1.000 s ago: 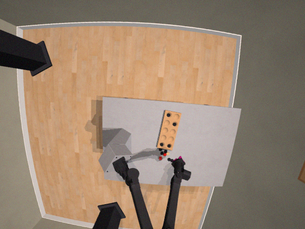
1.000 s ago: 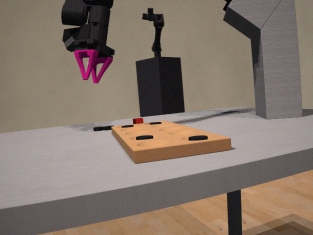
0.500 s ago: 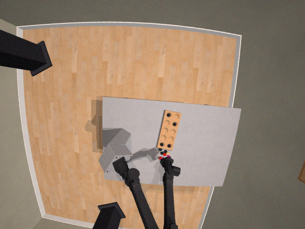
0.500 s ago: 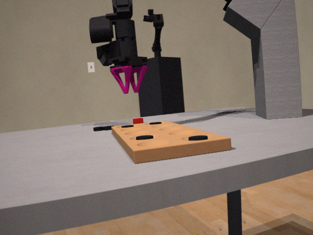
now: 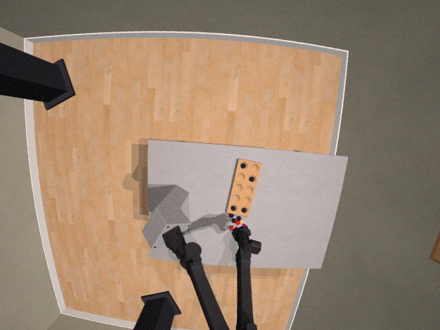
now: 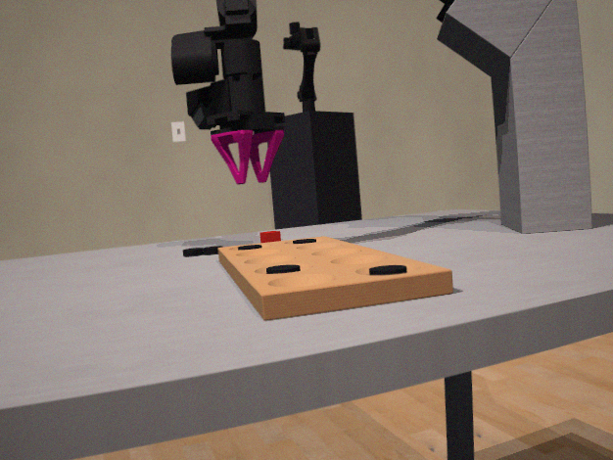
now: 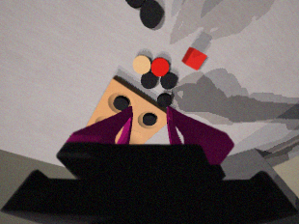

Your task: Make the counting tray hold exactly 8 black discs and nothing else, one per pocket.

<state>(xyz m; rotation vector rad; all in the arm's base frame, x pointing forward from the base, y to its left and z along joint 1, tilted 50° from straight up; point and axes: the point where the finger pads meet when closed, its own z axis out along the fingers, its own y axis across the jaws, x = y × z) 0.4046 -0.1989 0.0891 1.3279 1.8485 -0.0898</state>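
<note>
My gripper is now 20 mm short of the tan disc, 30 mm to the left of it and 110 mm above it. The rest, counted from my hand: wooden counting tray: 100 mm ahead, 200 mm to the left, 100 mm below; then red disc: 20 mm behind, 30 mm to the right, 110 mm below; then red cube: 70 mm behind, 50 mm to the right, 100 mm below.
</note>
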